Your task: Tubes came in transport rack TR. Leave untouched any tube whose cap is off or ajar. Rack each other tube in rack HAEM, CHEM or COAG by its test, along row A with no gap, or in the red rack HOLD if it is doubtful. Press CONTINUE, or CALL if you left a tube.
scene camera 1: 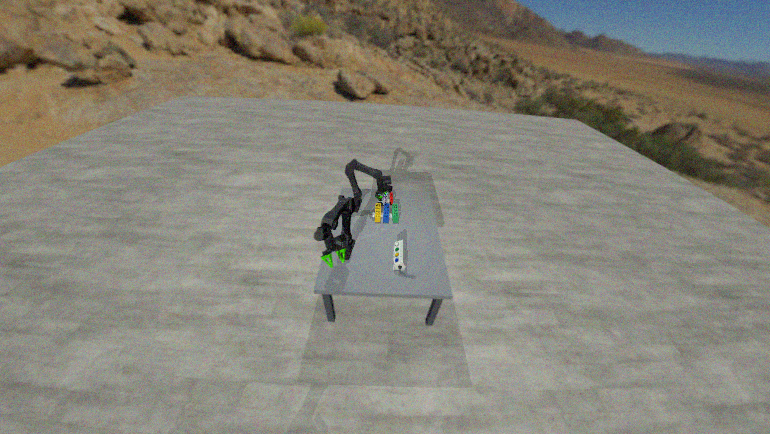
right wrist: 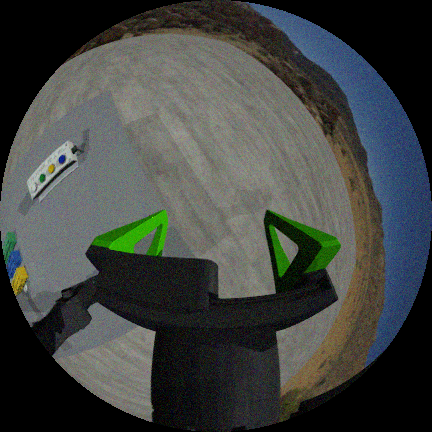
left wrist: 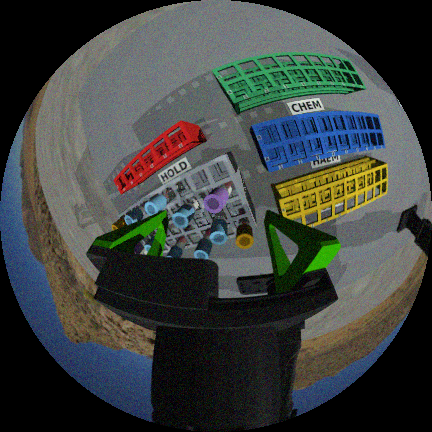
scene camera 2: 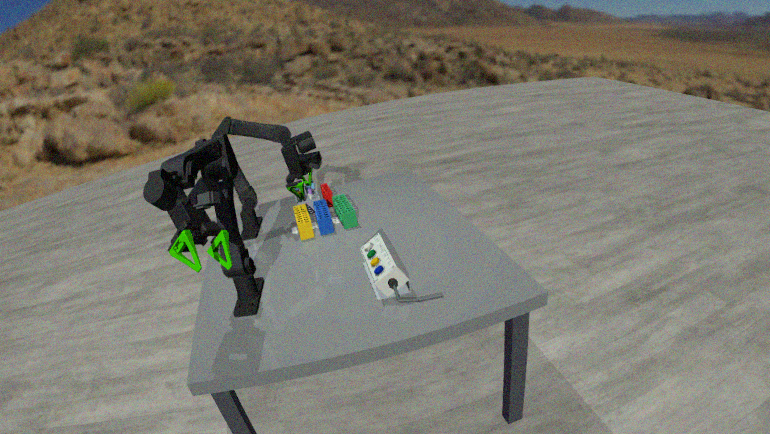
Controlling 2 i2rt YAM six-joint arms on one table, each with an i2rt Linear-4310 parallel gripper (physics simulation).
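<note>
A white button box is in view. The left gripper is open and holds nothing. The right gripper is open and holds nothing as well, and the right wrist view also shows the right gripper.
</note>
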